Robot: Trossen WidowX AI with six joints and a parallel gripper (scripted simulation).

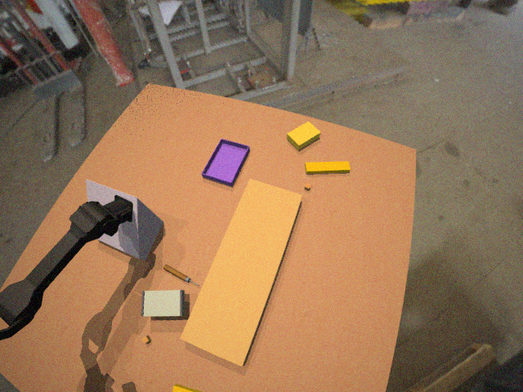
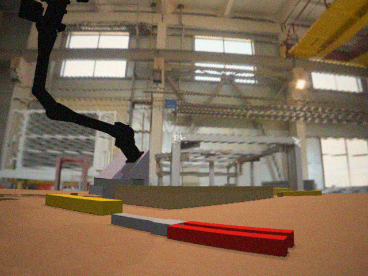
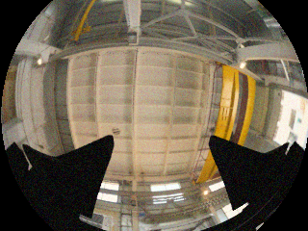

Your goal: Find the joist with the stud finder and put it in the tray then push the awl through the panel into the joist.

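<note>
Right now the stud finder is 74 cm below my gripper tip, 21 cm to the left of it and 16 cm ahead of it. From my gripper tip the other things lie so: yellow block: 93 cm to the left, 74 cm below, 33 cm ahead; awl: 75 cm below, 30 cm to the left, 15 cm ahead; purple tray: 74 cm below, 72 cm to the left, 10 cm ahead.
</note>
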